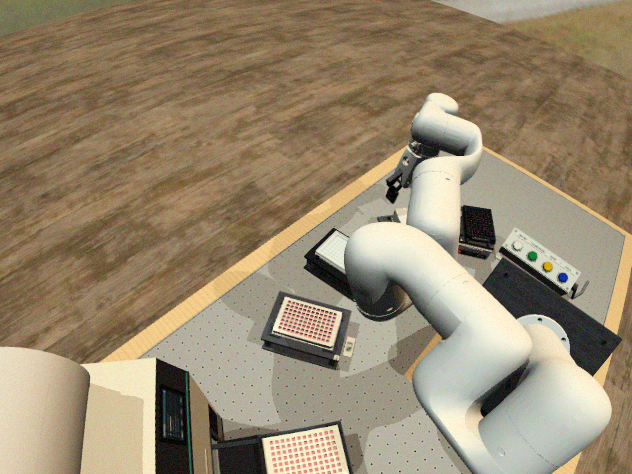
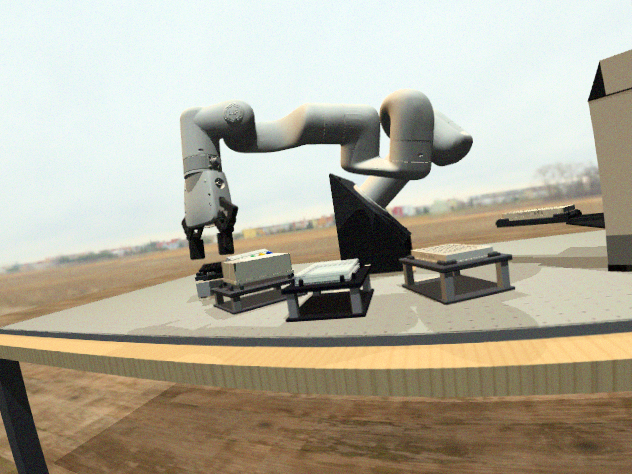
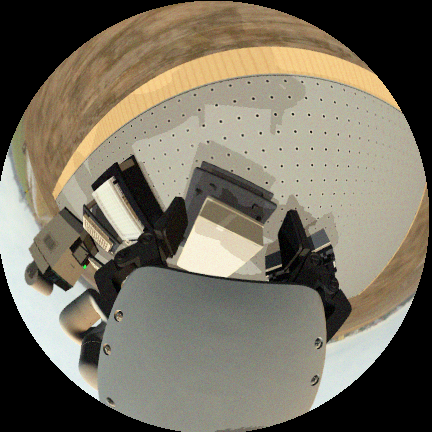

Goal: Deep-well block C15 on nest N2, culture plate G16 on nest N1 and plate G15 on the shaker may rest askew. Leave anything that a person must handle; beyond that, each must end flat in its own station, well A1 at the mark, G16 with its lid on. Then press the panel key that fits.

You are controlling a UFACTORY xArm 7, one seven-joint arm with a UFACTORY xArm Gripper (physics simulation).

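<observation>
My gripper (image 1: 392, 190) (image 2: 211, 247) (image 3: 234, 215) is open and empty, pointing down above the deep-well block. The tall cream deep-well block (image 1: 401, 215) (image 2: 257, 268) (image 3: 220, 241) stands on nest N2 (image 2: 229, 292) (image 3: 235, 185); a strip of the nest with pins shows bare beside it. What looks like culture plate G16 (image 1: 332, 250) (image 2: 329, 270) (image 3: 117, 207), under a clear lid, sits on nest N1 (image 1: 326, 276) (image 2: 355, 301). Dark plate G15 (image 1: 478, 222) (image 2: 209, 270) lies on the shaker (image 1: 474, 250) (image 2: 204, 288). Small tilts and the A1 marks cannot be read.
The key panel (image 1: 548, 252) has white, green, yellow and blue keys. Another nest (image 1: 270, 326) (image 2: 456, 293) holds a red-welled plate (image 1: 307, 320) (image 2: 451, 252). A similar plate (image 1: 306, 451) (image 2: 536, 211) lies on the tray of a large instrument (image 1: 122, 408) (image 2: 620, 168) (image 3: 57, 247).
</observation>
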